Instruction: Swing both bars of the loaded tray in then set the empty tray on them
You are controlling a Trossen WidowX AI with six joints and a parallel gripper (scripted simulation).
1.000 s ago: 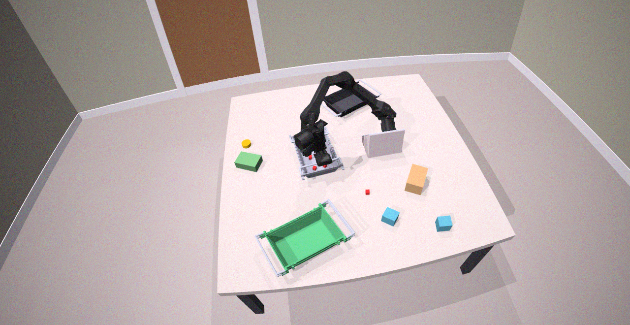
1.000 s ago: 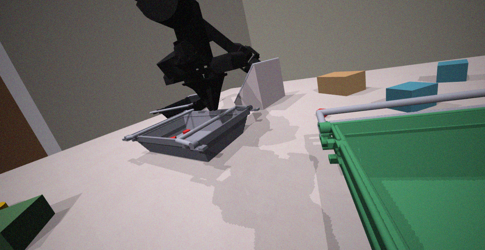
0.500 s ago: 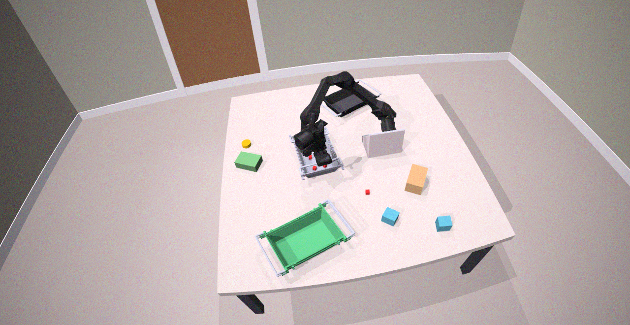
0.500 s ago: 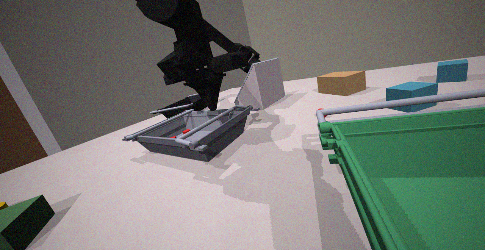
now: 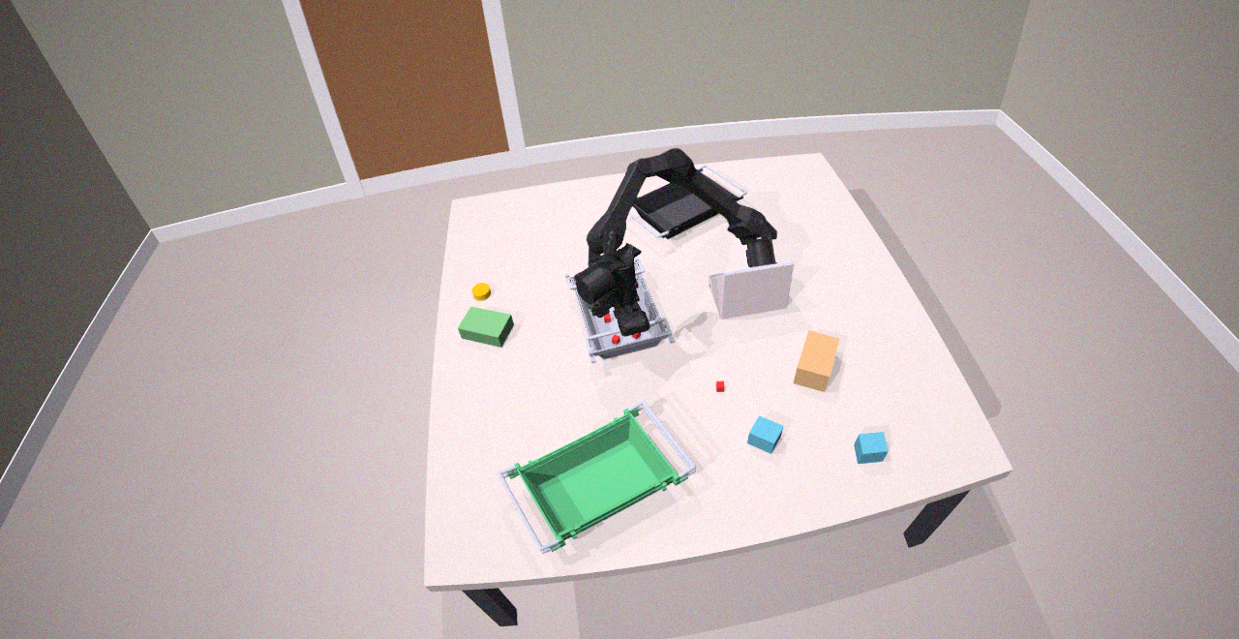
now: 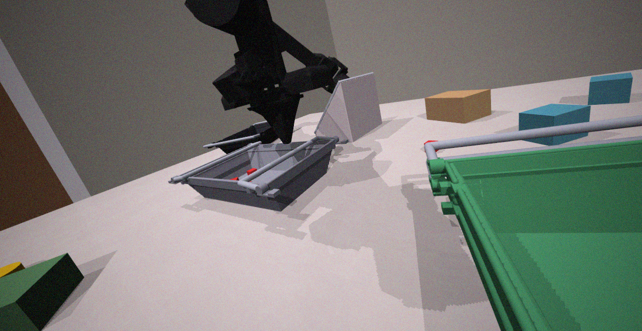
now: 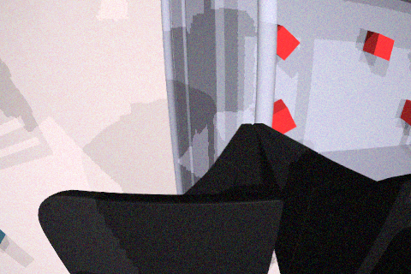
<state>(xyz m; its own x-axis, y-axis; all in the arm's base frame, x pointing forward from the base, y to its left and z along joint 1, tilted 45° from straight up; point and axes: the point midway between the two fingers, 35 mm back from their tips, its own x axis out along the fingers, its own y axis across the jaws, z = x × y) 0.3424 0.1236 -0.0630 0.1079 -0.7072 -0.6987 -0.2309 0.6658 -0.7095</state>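
The black tray is 510 mm to the right of my gripper tip, 190 mm behind it and 40 mm below it. Also, from my gripper tip: orange block (440 mm behind, 110 mm to the left, 50 mm below); red block (200 mm behind, 140 mm to the left, 80 mm below); green block (360 mm ahead, 90 mm to the right, 60 mm below).
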